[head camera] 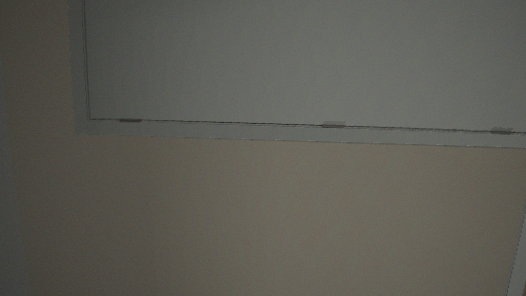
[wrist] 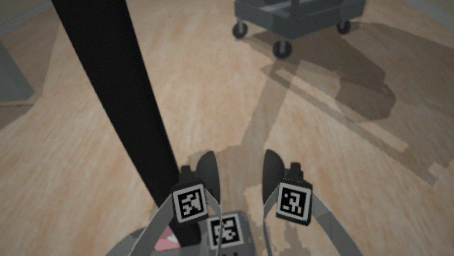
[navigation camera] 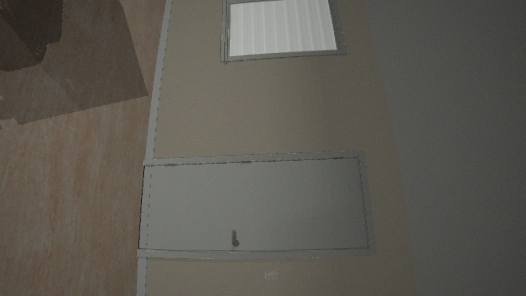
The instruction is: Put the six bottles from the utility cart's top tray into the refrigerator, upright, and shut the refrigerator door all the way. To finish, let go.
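Places are measured from the robot's base along level axes (x right, y ahead, z up), in centimetres.
Pixels of known places: gripper, fingertip midpoint: (wrist: 240, 169).
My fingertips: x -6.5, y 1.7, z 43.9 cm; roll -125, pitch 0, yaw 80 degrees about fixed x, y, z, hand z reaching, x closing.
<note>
Behind a point stands the place of what it marks.
My gripper (wrist: 240, 169) @(x -6.5, y 1.7, z 43.9 cm) is open and empty in the wrist view, its two dark fingertips apart above the wood floor. The lower part of the grey utility cart (wrist: 265, 21) @(x -111.4, y 37.6, z 16.9 cm) shows at the top right of the wrist view, with dark caster wheels. It stands on the floor some way beyond the fingers. The cart's top tray is out of view. The bottles and the refrigerator cannot be made out in any view.
My black mast (wrist: 112, 75) @(x -11.6, y -6.6, z 50.8 cm) and part of my base (wrist: 245, 225) @(x -13.4, y 3.9, z 15.6 cm) show in the wrist view. A grey panel-like object (wrist: 12, 75) @(x -92.2, y -80.9, z 17.6 cm) stands at its left edge. A grey room door (head camera: 300, 60) @(x 33.4, y 152.1, z 117.2 cm) (navigation camera: 260, 200) @(x 41.8, y 150.6, z 114.6 cm) is set in a beige wall (head camera: 275, 215) @(x -32.2, y 167.1, z 124.6 cm) (navigation camera: 270, 105) @(x -46.5, y 169.9, z 127.2 cm), and a window (navigation camera: 280, 27) @(x -139.5, y 187.8, z 142.8 cm) shows too.
</note>
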